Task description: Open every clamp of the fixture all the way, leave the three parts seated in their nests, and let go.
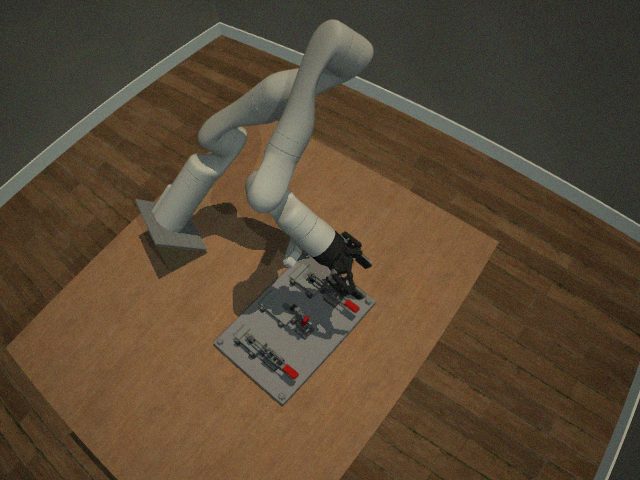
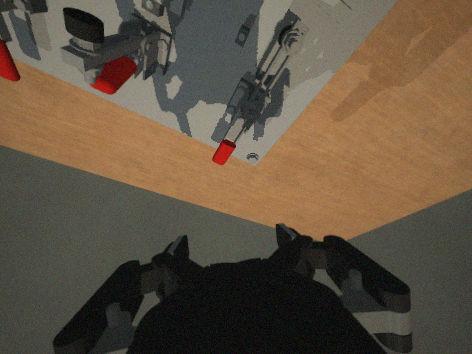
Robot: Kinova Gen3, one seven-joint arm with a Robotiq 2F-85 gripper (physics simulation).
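Seen in the pictures: gripper, fingertip midpoint: (image 1: 366, 281) (image 2: 232, 239); arm's base at its link origin: (image 1: 168, 220).
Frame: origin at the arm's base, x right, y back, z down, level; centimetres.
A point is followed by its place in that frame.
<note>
The grey fixture plate (image 1: 310, 356) @(x 0.9, y -52.6, z 6.8 cm) (image 2: 305, 95) @(x -19.6, y -43.0, z 6.8 cm) carries three toggle clamps. The clamp nearest my gripper (image 1: 330, 293) (image 2: 232, 239) @(x -17.5, y -53.7, z -6.6 cm) has its red handle (image 1: 351, 305) @(x -14.3, y -52.4, z 2.6 cm) (image 2: 224, 152) @(x -14.4, y -51.9, z 2.6 cm) low and pointing out to the plate's edge. The middle clamp has its red handle (image 1: 305, 320) @(x -3.0, y -48.1, z -1.6 cm) (image 2: 115, 75) @(x -3.8, y -47.1, z -0.5 cm) raised over its body, and its black-tipped spindle (image 2: 84, 25) @(x -3.7, y -43.8, z -2.9 cm) stands up off the plate. The third clamp's red handle (image 1: 290, 371) @(x 7.6, y -52.8, z 2.1 cm) (image 2: 7, 62) @(x 6.8, y -52.7, z 2.4 cm) lies low and outward. The seated parts are too small or shadowed to tell. My gripper (image 1: 362, 278) @(x -17.5, y -53.7, z -6.6 cm) (image 2: 232, 239) @(x -17.5, y -53.7, z -6.6 cm) is open and empty, above the nearest clamp's end of the plate.
The plate lies on a wooden table top (image 1: 413, 248) @(x -40.6, y -53.0, z 8.3 cm) (image 2: 390, 115) @(x -31.1, y -39.8, z 8.3 cm). Corner bolts (image 1: 281, 396) (image 2: 252, 157) stand on the plate. The arm's grey base (image 1: 178, 240) @(x 2.3, y -7.4, z -0.1 cm) is at the table's left side. The arm's shadow falls across the middle of the plate.
</note>
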